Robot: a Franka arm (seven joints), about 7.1 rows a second.
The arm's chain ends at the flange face. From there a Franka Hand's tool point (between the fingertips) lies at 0.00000 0.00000 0.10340 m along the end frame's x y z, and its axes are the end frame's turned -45 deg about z.
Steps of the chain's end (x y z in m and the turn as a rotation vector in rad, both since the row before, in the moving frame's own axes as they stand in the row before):
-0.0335 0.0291 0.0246 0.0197 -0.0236 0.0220
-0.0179 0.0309 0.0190 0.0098 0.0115 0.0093
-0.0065 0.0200 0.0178 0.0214 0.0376 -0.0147
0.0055 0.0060 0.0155 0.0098 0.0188 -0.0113
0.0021 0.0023 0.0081 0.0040 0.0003 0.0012
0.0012 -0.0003 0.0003 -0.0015 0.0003 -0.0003
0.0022 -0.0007 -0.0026 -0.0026 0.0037 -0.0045
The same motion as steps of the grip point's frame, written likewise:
-0.0445 -0.0063 0.0246 0.0306 -0.0028 0.0220
-0.0330 0.0093 0.0190 -0.0012 0.0151 0.0093
-0.0144 0.0107 0.0177 -0.0115 0.0417 -0.0147
0.0017 0.0088 0.0155 -0.0064 0.0202 -0.0113
0.0002 0.0028 0.0081 0.0026 0.0030 0.0012
0.0010 0.0008 0.0003 -0.0013 -0.0008 -0.0003
0.0021 0.0015 -0.0026 -0.0045 0.0008 -0.0045

